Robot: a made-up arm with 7 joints.
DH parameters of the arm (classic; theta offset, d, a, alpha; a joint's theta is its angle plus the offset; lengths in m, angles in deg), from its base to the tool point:
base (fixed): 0 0.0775 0.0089 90
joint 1: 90 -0.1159 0.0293 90
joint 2: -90 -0.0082 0.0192 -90
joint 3: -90 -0.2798 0.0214 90
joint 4: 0 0.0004 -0.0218 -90
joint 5: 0 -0.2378 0.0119 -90
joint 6: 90 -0.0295 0.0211 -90
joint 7: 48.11 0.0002 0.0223 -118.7
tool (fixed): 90.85 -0.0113 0 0
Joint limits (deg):
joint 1: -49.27..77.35
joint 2: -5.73..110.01
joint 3: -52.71..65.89
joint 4: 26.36..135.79
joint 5: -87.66..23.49
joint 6: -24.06..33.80
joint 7: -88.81..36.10
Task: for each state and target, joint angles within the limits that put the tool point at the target. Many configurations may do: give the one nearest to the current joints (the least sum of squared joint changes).
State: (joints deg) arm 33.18 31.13 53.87 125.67 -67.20 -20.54 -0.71
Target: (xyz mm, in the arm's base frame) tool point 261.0 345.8 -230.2
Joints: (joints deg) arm 10.05 0.15 52.21 81.06 -72.27 -18.15 2.36
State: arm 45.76 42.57 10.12 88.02 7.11 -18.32 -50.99
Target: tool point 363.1 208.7 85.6
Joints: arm 36.97 29.04 -6.85 95.63 6.30 -19.47 -49.94
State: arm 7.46 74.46 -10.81 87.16 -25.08 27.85 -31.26
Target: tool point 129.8 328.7 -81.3
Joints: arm -8.78 103.61 -52.41 122.71 -18.79 27.01 -30.61
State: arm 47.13 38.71 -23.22 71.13 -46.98 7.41 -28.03
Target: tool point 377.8 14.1 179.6
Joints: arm 67.09 11.26 -32.54 93.14 -44.84 3.68 -28.60
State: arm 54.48 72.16 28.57 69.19 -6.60 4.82 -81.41
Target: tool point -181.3 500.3 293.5
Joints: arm 77.35 85.36 52.35 75.39 -6.13 4.78 -83.93
